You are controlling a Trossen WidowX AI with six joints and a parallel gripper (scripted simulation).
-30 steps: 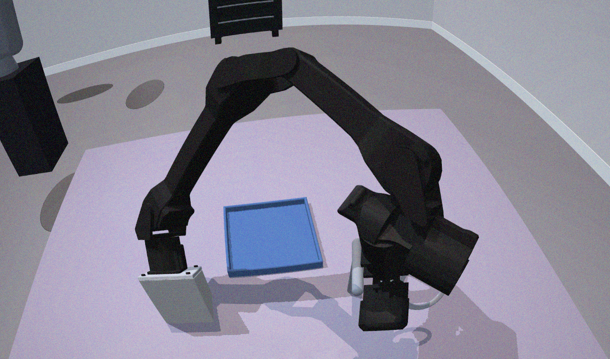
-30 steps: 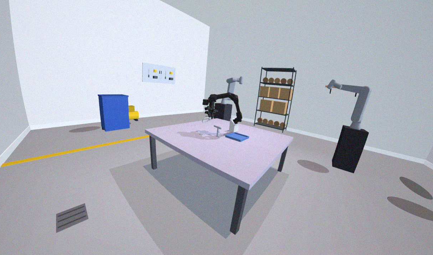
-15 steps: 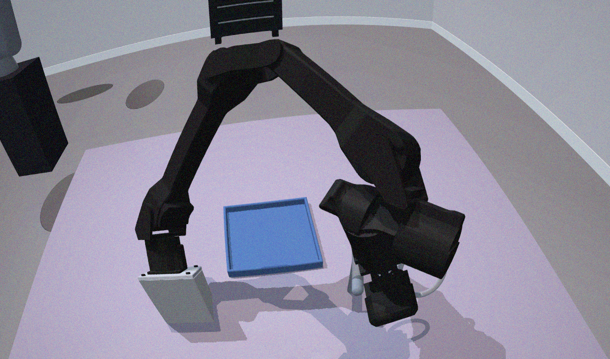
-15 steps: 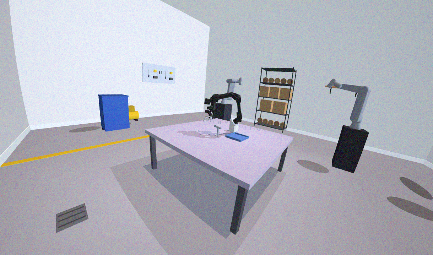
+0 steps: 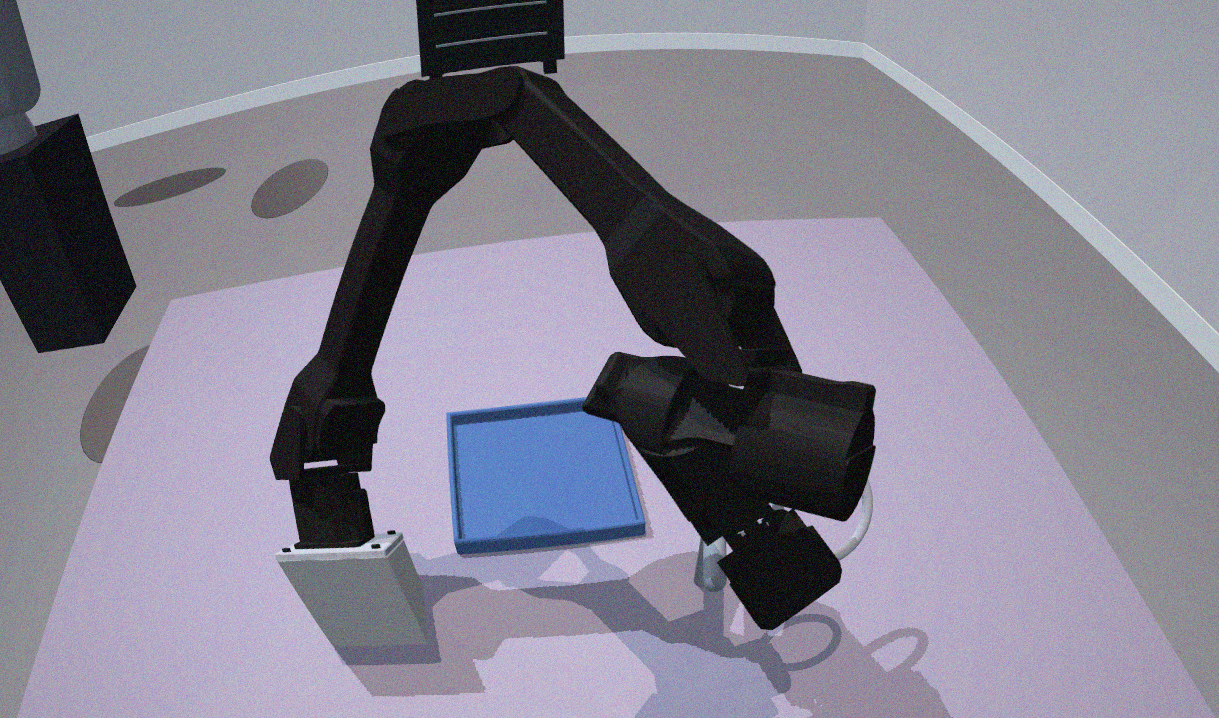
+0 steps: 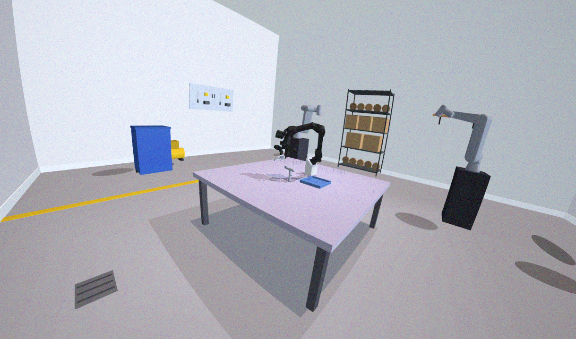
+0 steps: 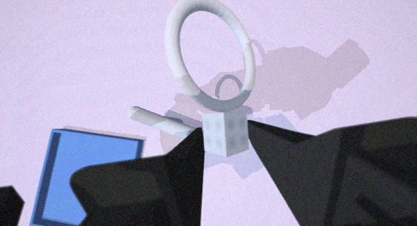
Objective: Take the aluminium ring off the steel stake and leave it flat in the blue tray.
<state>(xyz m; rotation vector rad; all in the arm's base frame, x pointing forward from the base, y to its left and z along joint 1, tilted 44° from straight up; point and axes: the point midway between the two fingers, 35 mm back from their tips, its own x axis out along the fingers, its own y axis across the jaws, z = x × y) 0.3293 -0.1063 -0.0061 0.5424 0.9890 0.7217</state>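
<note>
Right now the aluminium ring is 50 mm ahead of my gripper tip, 10 mm to the left of it and 10 mm above it. The rest, counted from my gripper tip: blue tray 150 mm behind, 250 mm to the left, 160 mm below.
</note>
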